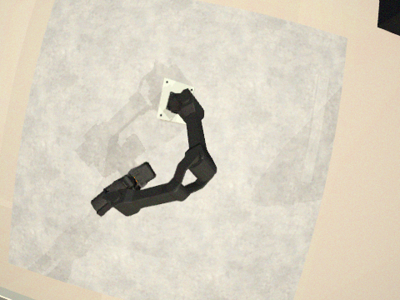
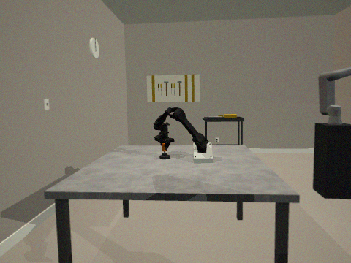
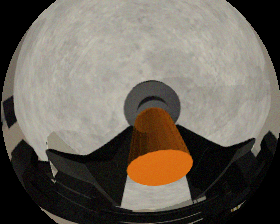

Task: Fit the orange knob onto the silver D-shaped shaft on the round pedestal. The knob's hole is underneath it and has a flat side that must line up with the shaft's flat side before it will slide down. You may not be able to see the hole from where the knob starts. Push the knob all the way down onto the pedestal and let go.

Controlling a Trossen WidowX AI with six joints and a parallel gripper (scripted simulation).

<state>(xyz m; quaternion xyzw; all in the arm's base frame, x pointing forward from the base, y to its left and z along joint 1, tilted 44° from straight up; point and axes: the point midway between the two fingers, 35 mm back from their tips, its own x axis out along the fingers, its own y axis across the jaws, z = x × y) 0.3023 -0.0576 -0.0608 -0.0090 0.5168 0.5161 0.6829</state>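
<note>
The round dark pedestal is 40 mm below my gripper tip. Also, from my gripper tip: orange knob (30 mm above).
</note>
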